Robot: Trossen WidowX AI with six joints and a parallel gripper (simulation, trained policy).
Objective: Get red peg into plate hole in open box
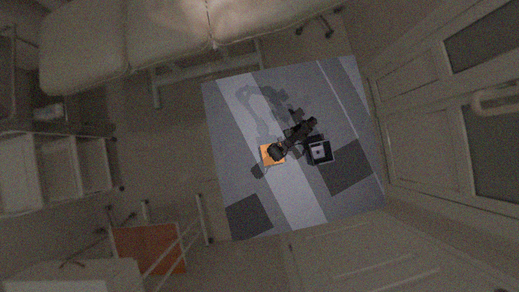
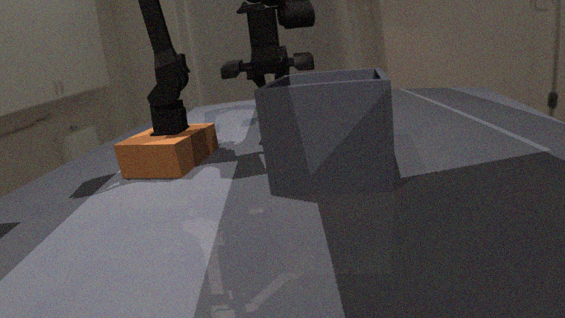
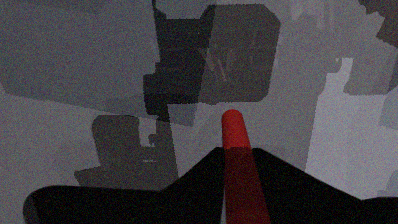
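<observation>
Right now the plate is 120 mm ahead of my gripper tip, 220 mm to the right of it and 20 mm below it. From my gripper tip the other things lie so: red peg (right at my gripper tip).
</observation>
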